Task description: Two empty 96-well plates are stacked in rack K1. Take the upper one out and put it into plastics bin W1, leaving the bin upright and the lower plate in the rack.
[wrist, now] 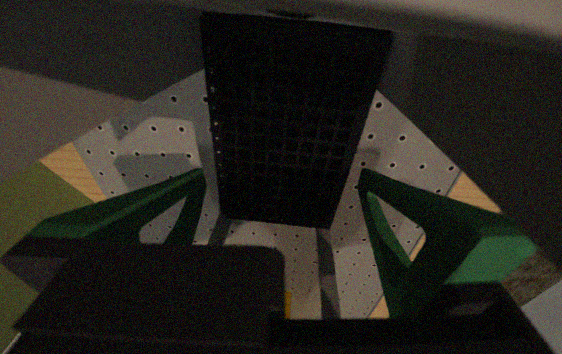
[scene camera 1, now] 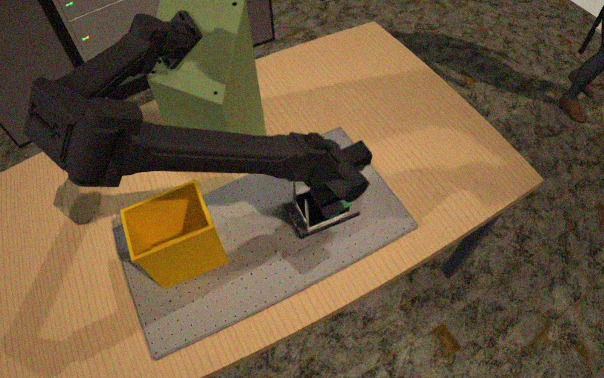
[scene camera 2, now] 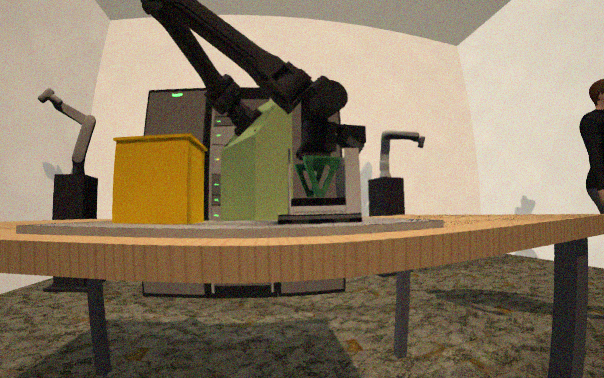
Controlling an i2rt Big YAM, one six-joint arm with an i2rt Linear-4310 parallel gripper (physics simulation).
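Pixels of known places: gripper, fingertip midpoint: (wrist: 281, 177) (scene camera 1: 321, 201) (scene camera 2: 314, 197); arm's base, link origin: (scene camera 1: 178, 40) (scene camera 2: 249, 123).
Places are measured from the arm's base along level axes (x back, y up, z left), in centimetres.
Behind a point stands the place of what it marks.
My gripper (scene camera 1: 330, 210) (scene camera 2: 318, 194) {x -40.7, y -29.3, z 8.5 cm} (wrist: 281, 177) {x -40.7, y -29.3, z 8.5 cm} is open and empty, pointing down inside the upper part of rack K1 (scene camera 1: 327, 226) {x -45.0, y -33.7, z 7.0 cm} (scene camera 2: 353, 187) {x -46.9, y -27.8, z 14.0 cm}, a pale frame on a black base. Its green fingers stand wide apart, one toward each long side of the dark upper plate (wrist: 295, 110) {x -42.0, y -30.8, z 11.9 cm}, which lies below them. In the scene camera 2 view the stacked plates (scene camera 2: 318, 201) {x -44.7, y -30.3, z 7.7 cm} show as a black band low in the rack, below the fingertips. The two plates cannot be told apart. Plastics bin W1 (scene camera 1: 182, 257) {x -35.4, y -23.6, z -25.1 cm} (scene camera 2: 150, 180) {x -35.5, y -25.7, z -24.7 cm}, yellow and open-topped, stands upright left of the rack.
Rack and bin stand on a grey perforated board (scene camera 1: 225, 285) {x -41.7, y -34.4, z -20.7 cm} (scene camera 2: 240, 229) {x -53.2, y -34.5, z -7.6 cm} on the wooden table (scene camera 1: 310, 305) {x -57.2, y -35.7, z -8.3 cm} (scene camera 2: 240, 262) {x -61.0, y -37.5, z -8.4 cm}. A green block-shaped stand (scene camera 1: 240, 95) {x -14.5, y -12.2, z 6.1 cm} (scene camera 2: 270, 170) {x -15.0, y -19.8, z 4.9 cm} is behind them. The rack's walls rise beside the gripper.
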